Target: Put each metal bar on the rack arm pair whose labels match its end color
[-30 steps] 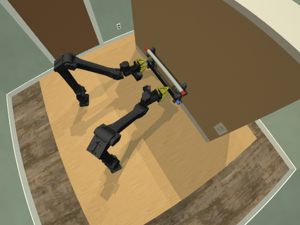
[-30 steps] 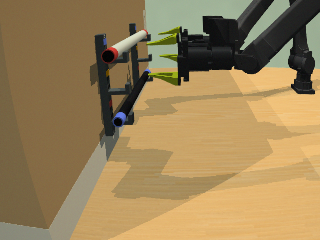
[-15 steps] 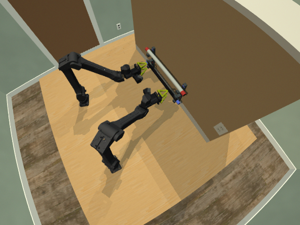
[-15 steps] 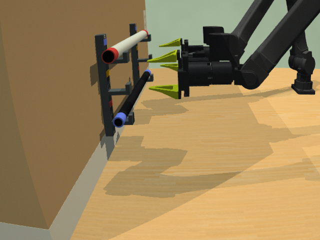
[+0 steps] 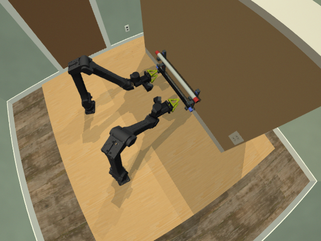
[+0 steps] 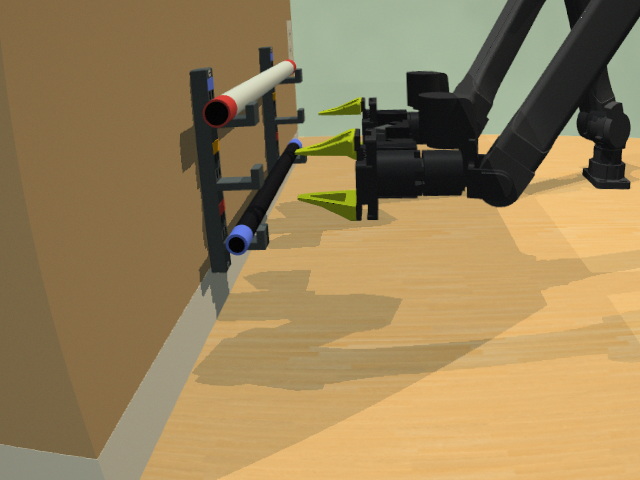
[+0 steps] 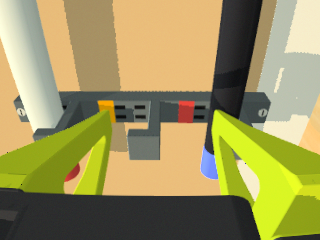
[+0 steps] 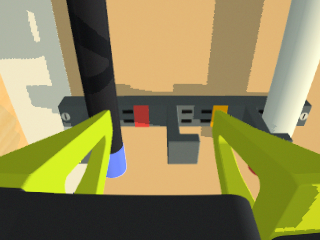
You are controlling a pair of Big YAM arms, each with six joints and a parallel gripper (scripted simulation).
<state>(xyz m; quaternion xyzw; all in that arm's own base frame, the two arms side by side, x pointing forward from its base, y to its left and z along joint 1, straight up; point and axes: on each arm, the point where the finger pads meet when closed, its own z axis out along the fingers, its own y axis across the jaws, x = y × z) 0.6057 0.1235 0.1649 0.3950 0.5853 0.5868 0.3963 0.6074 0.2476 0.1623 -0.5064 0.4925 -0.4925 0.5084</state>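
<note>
The black bar is 7 cm ahead of my right hand, 15 cm to the left of it and 5 cm below it. Also, from my right hand: grey baseboard (11 cm ahead, 12 cm to the left, 13 cm below); brown wall (26 cm ahead, 12 cm to the left, 29 cm above).
Right now the black bar is 150 mm to the right of my left hand, 70 mm ahead of it and 50 mm below it. Round my left hand: grey baseboard (180 mm to the right, 130 mm below, 120 mm ahead); brown wall (290 mm above, 270 mm ahead, 180 mm to the right).
</note>
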